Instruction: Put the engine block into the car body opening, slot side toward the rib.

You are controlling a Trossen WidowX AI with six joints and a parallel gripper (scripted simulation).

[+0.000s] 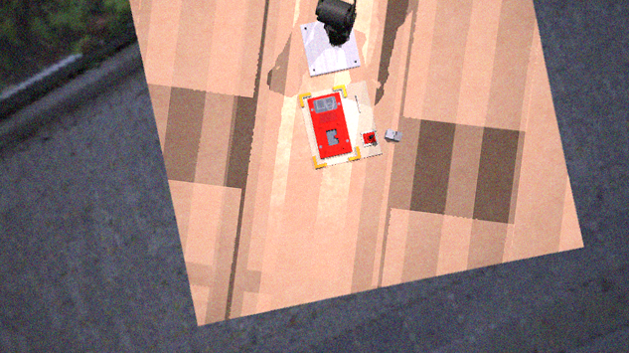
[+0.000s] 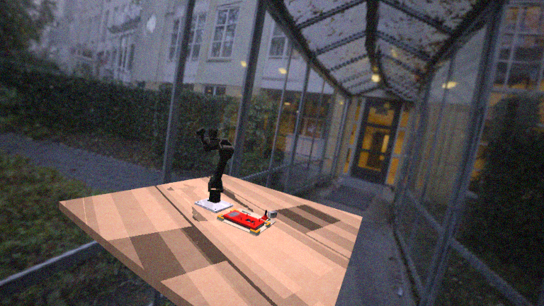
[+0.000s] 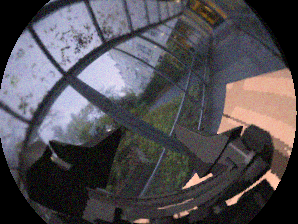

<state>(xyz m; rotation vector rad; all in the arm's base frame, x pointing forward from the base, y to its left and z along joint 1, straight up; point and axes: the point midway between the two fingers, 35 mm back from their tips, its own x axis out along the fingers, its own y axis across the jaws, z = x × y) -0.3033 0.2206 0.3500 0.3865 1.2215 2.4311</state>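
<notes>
The grey engine block lies 71 cm ahead of my gripper tip, 19 cm to the right of it and 34 cm below it.
</notes>
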